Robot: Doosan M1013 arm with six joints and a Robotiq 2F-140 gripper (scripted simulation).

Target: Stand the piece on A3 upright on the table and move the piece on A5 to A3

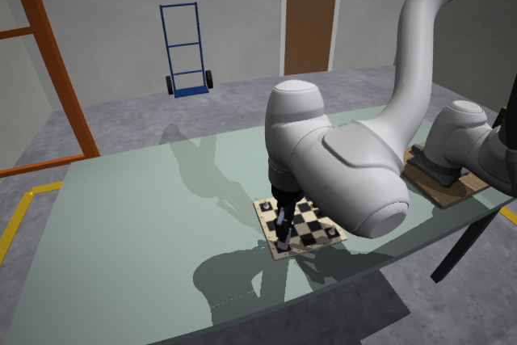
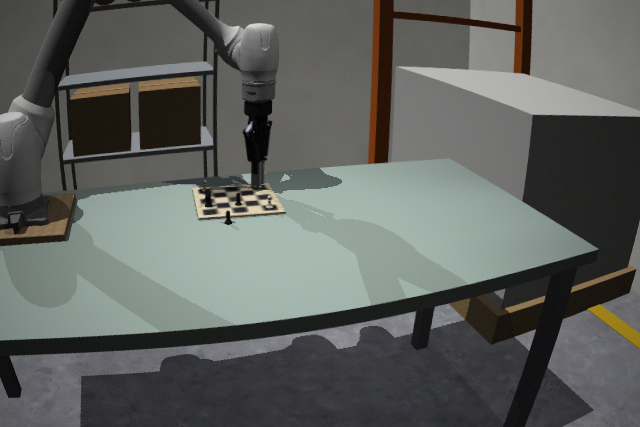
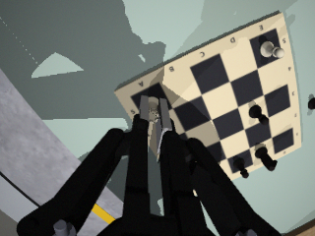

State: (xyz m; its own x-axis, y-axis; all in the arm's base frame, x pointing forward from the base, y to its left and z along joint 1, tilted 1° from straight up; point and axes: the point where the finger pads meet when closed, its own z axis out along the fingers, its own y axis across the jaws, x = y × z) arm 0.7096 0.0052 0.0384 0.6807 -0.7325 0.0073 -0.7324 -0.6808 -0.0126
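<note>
The chessboard lies 9 cm behind my hand, 6 cm to the right of it and 5 cm below it.
</note>
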